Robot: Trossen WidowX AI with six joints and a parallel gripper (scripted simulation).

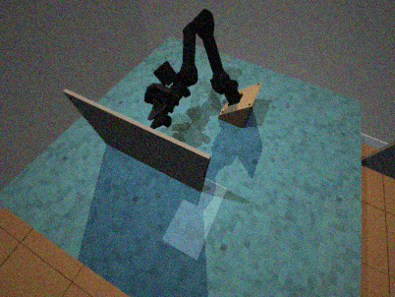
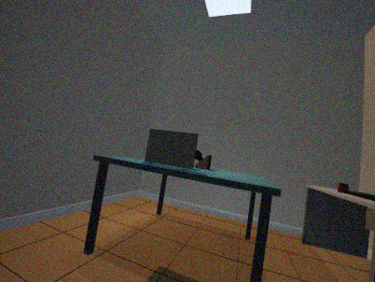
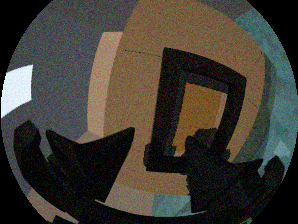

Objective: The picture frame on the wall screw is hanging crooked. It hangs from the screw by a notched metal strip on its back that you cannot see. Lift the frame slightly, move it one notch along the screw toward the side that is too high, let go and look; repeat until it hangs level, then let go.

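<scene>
My gripper tip is now 50 mm above the picture frame, 40 mm short of it and 10 mm to the left of it. The rest, counted from my gripper tip: wall panel 60 mm below, 50 mm ahead.
</scene>
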